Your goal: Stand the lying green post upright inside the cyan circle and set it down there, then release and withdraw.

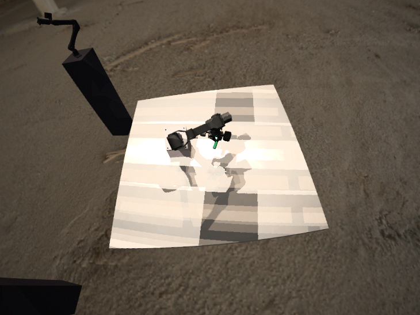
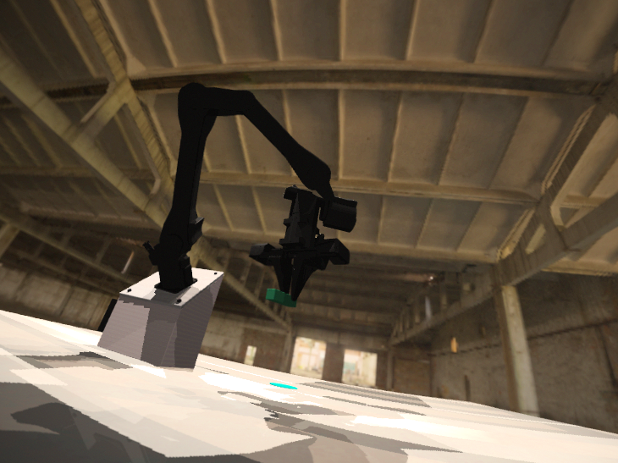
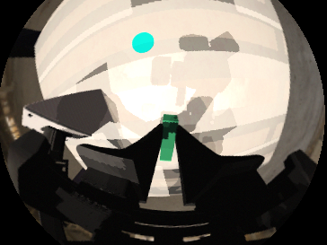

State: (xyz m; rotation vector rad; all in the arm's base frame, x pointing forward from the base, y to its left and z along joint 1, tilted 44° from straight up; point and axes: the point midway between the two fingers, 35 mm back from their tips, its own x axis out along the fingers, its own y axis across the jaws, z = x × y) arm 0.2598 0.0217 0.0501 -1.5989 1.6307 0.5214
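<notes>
Now: the cyan circle 4 cm behind my gripper tip, 17 cm to the left of it and 14 cm below it. Also, from my gripper tip: green post (2 cm to the right).
</notes>
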